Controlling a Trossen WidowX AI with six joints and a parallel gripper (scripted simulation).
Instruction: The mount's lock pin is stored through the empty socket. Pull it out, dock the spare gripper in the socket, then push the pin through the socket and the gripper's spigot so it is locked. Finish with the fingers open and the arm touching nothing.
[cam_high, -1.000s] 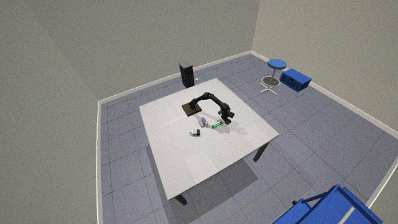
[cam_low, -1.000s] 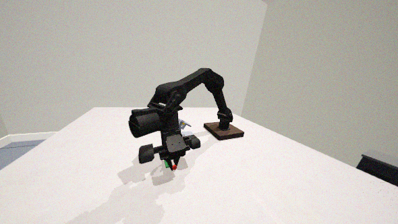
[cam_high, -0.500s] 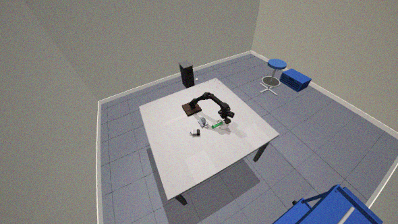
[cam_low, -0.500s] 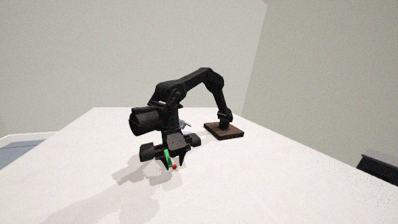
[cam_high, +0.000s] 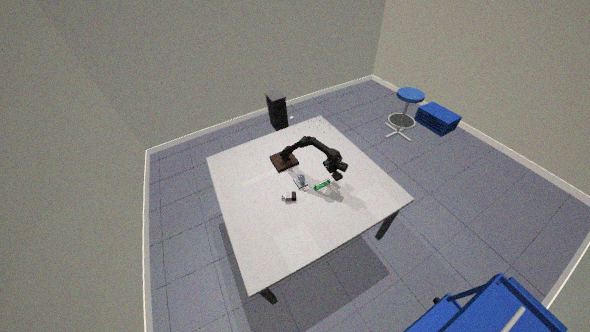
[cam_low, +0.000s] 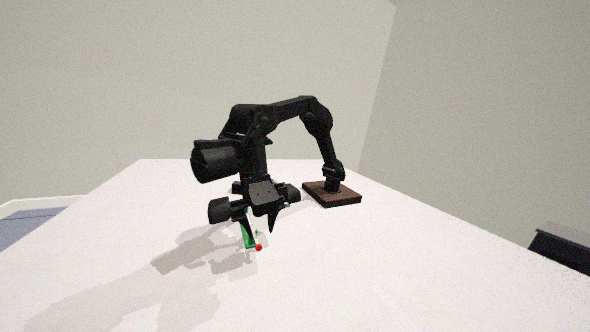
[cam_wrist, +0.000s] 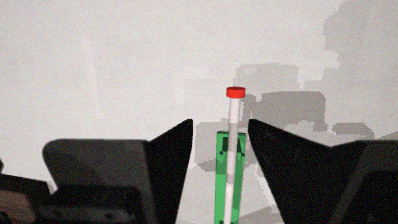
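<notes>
My gripper tip is now 100 mm to the left of the green pin rest and 40 mm above it. The rest, counted from my gripper tip: spare gripper: 370 mm to the right, 70 mm behind, 40 mm below; then socket: 210 mm to the right, 130 mm behind, 10 mm below.
</notes>
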